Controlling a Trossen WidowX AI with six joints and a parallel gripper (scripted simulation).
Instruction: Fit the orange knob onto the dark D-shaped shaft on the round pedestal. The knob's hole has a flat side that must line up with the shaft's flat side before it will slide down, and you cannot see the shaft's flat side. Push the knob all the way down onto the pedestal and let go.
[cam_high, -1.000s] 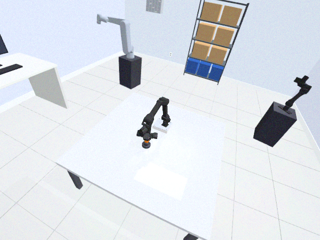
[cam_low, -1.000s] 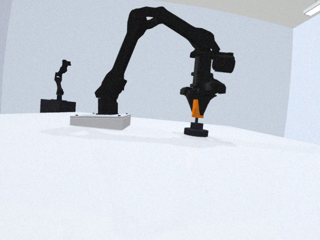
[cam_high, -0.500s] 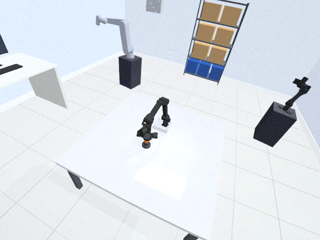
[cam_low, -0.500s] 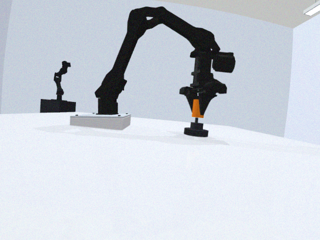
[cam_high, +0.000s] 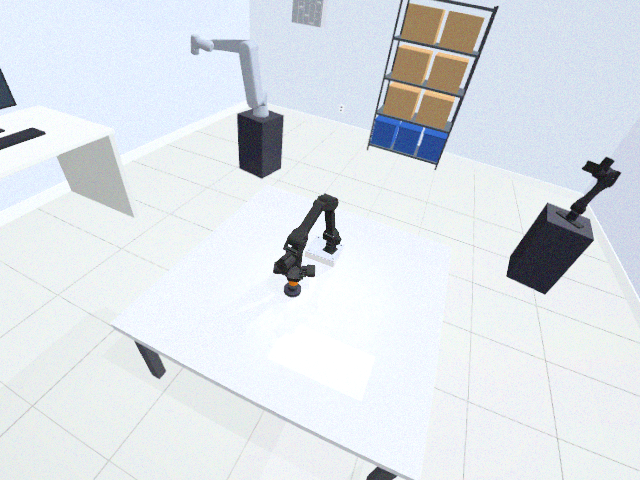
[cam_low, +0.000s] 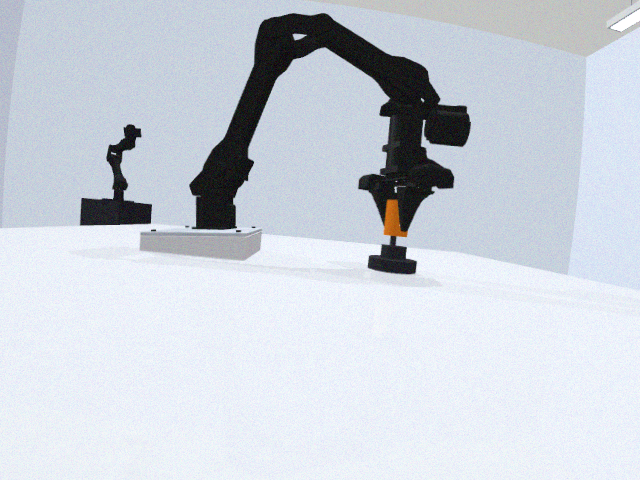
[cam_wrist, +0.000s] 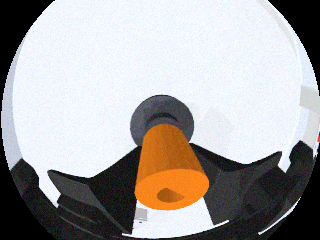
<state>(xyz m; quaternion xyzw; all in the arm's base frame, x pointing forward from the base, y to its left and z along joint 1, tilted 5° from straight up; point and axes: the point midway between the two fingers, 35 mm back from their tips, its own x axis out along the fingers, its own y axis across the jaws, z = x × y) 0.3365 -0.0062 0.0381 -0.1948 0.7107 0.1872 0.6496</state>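
My gripper tip is now 2 cm below the orange knob. From my gripper tip the other things lie so: round dark pedestal 4 cm below.
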